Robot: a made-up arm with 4 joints.
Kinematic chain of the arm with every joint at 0, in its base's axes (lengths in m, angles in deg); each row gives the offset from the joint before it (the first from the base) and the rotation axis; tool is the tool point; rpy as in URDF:
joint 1: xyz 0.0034 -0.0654 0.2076 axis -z
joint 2: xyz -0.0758 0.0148 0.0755 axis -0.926 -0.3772 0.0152
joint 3: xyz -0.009 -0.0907 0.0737 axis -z
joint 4: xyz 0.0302 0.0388 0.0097 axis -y
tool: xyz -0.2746 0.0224 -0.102 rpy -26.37 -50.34 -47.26
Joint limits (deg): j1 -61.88..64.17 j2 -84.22..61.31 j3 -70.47..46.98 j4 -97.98..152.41
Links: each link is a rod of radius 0.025 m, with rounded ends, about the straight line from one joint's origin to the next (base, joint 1, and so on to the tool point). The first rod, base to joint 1, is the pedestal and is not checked.
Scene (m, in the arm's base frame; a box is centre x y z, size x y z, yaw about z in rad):
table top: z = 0
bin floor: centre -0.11 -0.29 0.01 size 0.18 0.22 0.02 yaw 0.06
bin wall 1: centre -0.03 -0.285 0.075 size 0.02 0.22 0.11 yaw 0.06
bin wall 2: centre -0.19 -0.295 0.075 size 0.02 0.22 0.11 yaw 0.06
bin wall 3: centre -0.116 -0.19 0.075 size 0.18 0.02 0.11 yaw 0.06
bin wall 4: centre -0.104 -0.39 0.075 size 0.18 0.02 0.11 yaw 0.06
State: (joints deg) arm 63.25 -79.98 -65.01 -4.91
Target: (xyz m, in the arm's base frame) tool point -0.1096 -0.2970 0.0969
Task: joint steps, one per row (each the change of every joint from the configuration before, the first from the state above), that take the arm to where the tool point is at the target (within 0.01 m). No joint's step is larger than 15 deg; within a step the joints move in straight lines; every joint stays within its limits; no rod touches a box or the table.
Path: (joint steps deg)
1: -8.02 14.20 1.40 3.80
2: -8.02 14.20 1.40 3.80
3: -8.02 14.20 1.40 3.80
4: -8.02 14.20 1.41 3.80
5: -8.02 14.20 1.40 3.79
6: -6.98 12.00 -3.12 8.27
7: -6.97 12.00 -3.12 8.28
8: -6.98 11.99 -3.11 8.27
9: -6.97 12.00 -3.12 8.27
10: -6.04 -13.89 0.00 -3.69
11: -6.04 -13.90 0.00 -3.69
12: -6.04 -13.89 0.00 -3.69
13: -6.04 -13.89 0.00 -3.69

